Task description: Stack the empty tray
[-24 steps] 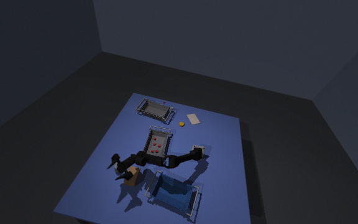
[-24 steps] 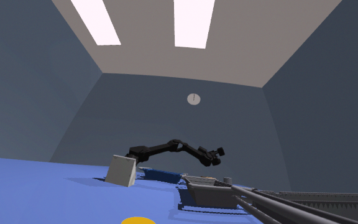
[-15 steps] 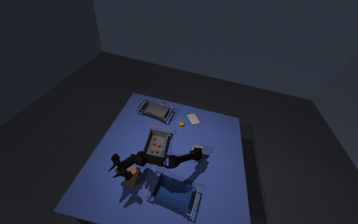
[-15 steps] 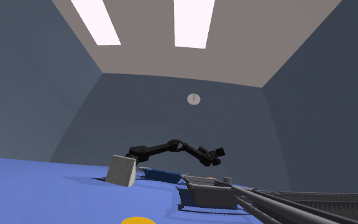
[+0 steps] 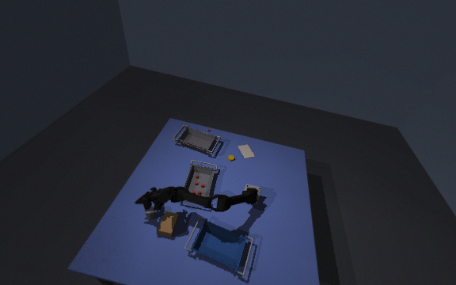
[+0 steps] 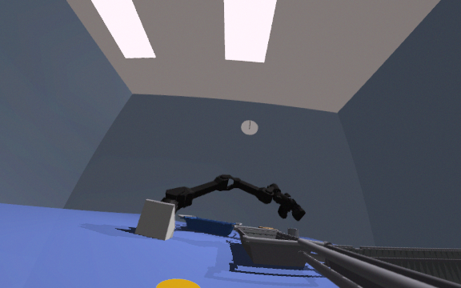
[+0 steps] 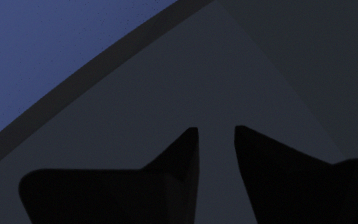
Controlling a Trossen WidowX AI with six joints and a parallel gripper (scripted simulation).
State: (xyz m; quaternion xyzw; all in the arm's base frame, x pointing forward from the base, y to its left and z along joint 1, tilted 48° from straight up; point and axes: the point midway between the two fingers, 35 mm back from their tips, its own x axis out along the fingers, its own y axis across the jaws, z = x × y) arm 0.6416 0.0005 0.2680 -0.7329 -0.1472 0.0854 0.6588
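Now: gripper tip 13 cm above the grey cylinder, 6 cm past it and 1 cm to the left of it. Round my gripper tip: tan block: 19 cm behind, 13 cm below, 5 cm to the left; yellow disc: 56 cm to the right, 55 cm behind, 15 cm below; blue tray: 50 cm behind, 14 cm to the left, 12 cm below.
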